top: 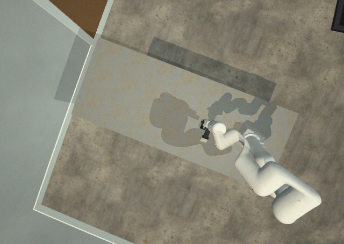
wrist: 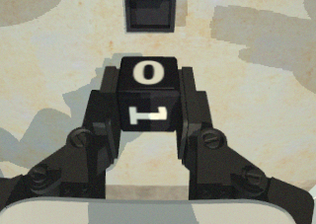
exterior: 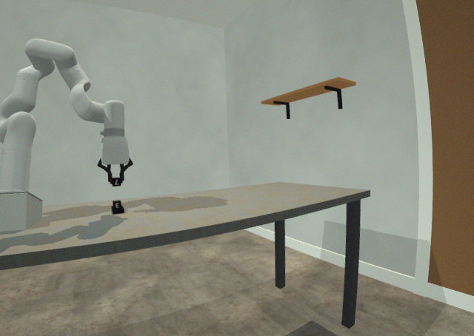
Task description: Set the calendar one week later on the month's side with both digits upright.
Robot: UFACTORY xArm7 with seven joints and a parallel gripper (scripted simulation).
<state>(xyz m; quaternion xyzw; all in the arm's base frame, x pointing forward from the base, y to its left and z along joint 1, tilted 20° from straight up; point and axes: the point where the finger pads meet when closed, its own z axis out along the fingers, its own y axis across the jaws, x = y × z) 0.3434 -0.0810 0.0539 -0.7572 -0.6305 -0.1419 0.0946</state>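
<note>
My gripper is now 120 mm above the black calendar tray and 20 mm to the right of it.
</note>
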